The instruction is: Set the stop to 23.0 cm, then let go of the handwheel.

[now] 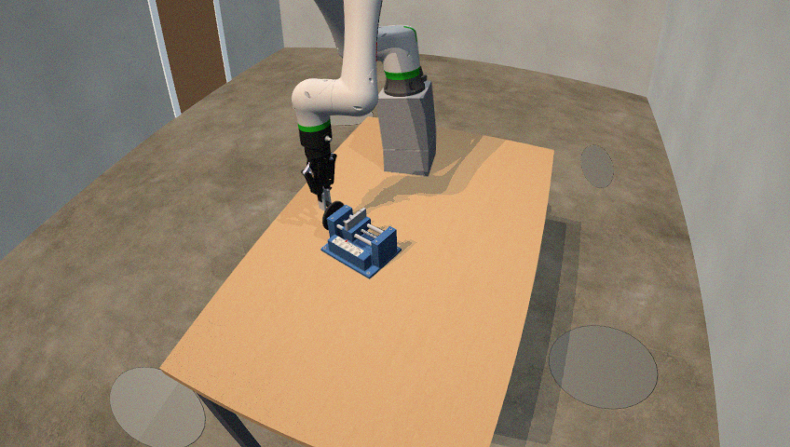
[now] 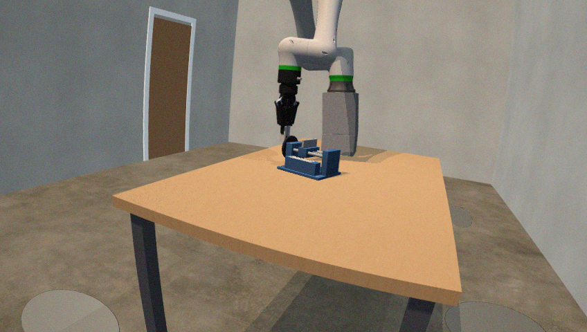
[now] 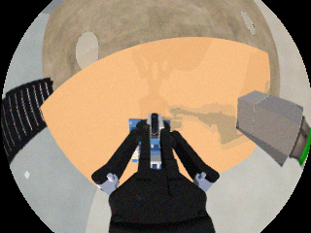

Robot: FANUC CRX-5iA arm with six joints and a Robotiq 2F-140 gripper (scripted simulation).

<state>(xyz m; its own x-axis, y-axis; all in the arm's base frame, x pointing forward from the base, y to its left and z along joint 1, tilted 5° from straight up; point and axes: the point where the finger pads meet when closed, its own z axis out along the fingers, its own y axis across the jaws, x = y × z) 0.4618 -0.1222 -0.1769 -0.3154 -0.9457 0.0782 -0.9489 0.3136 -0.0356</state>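
Right now my hand is 2 cm to the right of the black handwheel, 2 cm above it and 1 cm short of it. The rest, counted from my hand: grey stop plate: 12 cm to the left, 5 cm ahead, 4 cm below.
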